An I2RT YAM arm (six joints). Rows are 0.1 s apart.
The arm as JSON. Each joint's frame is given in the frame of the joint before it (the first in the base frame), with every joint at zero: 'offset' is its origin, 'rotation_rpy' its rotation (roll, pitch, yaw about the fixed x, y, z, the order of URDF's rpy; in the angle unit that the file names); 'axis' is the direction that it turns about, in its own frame. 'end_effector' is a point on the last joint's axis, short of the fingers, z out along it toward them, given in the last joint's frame.
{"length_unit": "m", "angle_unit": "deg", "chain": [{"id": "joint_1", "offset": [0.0, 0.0, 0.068], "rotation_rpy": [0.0, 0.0, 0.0], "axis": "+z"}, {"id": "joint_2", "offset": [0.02, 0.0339, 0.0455], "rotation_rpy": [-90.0, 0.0, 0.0], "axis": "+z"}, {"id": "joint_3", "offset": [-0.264, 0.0, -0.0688], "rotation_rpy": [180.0, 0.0, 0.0], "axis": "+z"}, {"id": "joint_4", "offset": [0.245, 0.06, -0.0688], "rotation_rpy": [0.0, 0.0, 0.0], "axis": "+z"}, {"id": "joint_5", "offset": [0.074, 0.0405, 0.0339], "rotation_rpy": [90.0, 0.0, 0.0], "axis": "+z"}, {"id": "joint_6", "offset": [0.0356, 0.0, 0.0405], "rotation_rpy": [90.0, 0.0, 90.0], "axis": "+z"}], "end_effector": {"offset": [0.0, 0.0, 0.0], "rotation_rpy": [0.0, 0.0, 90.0]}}
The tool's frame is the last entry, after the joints.
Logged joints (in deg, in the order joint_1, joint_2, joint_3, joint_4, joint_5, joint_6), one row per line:
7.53, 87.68, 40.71, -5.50, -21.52, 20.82
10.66, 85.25, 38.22, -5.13, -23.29, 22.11
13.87, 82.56, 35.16, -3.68, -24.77, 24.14
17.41, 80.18, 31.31, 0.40, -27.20, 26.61
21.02, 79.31, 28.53, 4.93, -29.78, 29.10
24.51, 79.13, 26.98, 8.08, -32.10, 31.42
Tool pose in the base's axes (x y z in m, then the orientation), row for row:
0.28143, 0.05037, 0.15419, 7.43, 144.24, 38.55
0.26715, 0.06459, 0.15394, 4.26, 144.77, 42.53
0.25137, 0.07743, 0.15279, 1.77, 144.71, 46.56
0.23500, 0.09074, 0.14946, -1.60, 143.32, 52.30
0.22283, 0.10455, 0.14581, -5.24, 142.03, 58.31
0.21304, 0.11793, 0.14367, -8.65, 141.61, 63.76
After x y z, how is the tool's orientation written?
As a rotation vector, in degrees.
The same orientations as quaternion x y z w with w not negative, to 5 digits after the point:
0.04795, 0.93089, 0.24879, 0.26314
0.02732, 0.92841, 0.27275, 0.25082
0.01130, 0.92365, 0.29718, 0.24170
-0.01019, 0.91258, 0.33302, 0.23707
-0.03321, 0.90015, 0.36955, 0.22816
-0.05435, 0.88977, 0.40062, 0.21181

